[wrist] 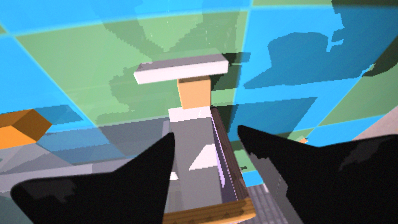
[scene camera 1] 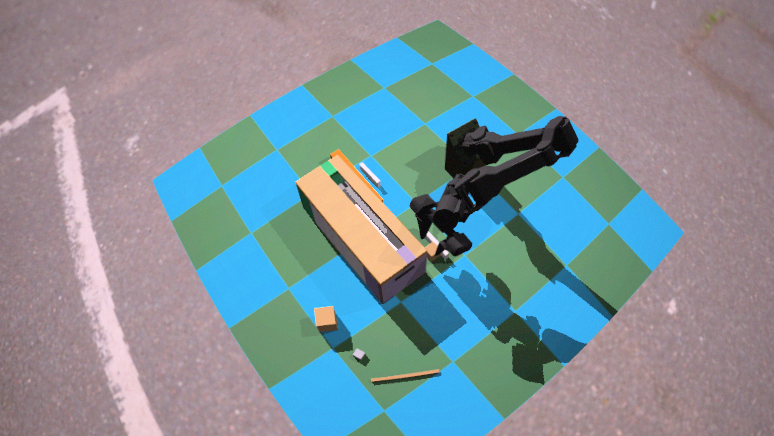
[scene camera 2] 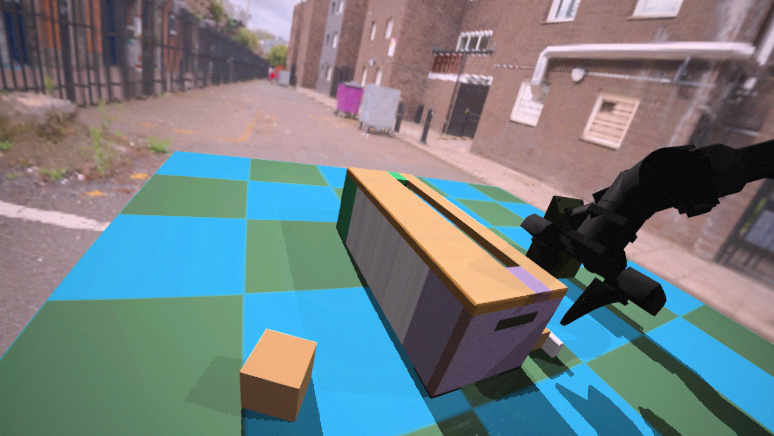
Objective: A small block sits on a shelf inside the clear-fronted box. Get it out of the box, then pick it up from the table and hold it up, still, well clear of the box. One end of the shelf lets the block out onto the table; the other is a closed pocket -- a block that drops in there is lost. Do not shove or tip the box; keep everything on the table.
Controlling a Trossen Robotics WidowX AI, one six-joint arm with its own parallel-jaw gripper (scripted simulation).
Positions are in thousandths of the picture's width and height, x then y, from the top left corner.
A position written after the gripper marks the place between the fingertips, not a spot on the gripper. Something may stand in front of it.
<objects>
gripper: wrist 519, 596; scene camera 1 555, 565; scene camera 2 702, 710
</objects>
